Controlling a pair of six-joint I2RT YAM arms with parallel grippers.
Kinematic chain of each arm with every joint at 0, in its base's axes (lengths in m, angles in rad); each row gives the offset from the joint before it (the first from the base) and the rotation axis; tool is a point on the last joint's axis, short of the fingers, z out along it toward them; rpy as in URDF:
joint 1: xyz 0 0 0.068 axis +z
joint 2: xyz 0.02 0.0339 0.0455 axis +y
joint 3: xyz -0.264 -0.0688 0 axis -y
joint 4: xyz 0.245 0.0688 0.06 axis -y
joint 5: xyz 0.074 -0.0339 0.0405 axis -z
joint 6: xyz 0.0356 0 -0.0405 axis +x
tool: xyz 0 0 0 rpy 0 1.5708 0
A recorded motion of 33 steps. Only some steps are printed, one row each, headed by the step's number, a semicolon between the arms.
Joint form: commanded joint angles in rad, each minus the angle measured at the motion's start. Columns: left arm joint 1, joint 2, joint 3, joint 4, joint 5, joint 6; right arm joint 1, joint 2, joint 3, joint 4, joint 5, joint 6.
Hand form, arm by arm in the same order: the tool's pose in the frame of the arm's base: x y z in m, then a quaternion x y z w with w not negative. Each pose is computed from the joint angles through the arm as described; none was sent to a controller.
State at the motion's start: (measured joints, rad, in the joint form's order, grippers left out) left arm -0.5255 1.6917 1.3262 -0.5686 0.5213 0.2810; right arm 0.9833 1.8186 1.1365 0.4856 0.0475 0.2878
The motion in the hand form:
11: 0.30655 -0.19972 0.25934 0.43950 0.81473 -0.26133 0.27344; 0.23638 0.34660 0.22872 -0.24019 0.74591 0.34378 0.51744
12: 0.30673 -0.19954 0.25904 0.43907 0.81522 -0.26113 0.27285; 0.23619 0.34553 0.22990 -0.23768 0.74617 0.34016 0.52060
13: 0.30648 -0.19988 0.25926 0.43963 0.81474 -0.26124 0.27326; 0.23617 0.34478 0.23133 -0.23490 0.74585 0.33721 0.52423
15: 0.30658 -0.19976 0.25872 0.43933 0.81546 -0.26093 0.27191; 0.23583 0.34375 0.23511 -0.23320 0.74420 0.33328 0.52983
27: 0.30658 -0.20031 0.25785 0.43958 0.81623 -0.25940 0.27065; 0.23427 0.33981 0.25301 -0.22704 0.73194 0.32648 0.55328
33: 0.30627 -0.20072 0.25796 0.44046 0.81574 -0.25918 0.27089; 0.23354 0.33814 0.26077 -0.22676 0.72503 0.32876 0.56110
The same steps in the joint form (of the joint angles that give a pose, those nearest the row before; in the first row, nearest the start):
11: -0.0067 0.0034 0.0053 -0.0053 -0.0382 0.0151; -0.0044 0.0139 -0.0164 -0.0041 0.0314 0.0056
12: -0.0061 0.0041 0.0053 -0.0061 -0.0385 0.0149; -0.0045 0.0087 -0.0187 -0.0056 0.0418 0.0034
13: -0.0072 0.0036 0.0053 -0.0054 -0.0386 0.0150; -0.0046 0.0044 -0.0195 -0.0056 0.0519 0.0015
15: -0.0068 0.0048 0.0053 -0.0074 -0.0390 0.0151; -0.0043 -0.0049 -0.0178 -0.0101 0.0636 -0.0052
27: -0.0085 0.0071 0.0054 -0.0082 -0.0427 0.0153; -0.0038 -0.0437 -0.0083 -0.0162 0.0959 -0.0299
33: -0.0099 0.0067 0.0053 -0.0079 -0.0434 0.0161; -0.0045 -0.0597 -0.0041 -0.0155 0.0964 -0.0383

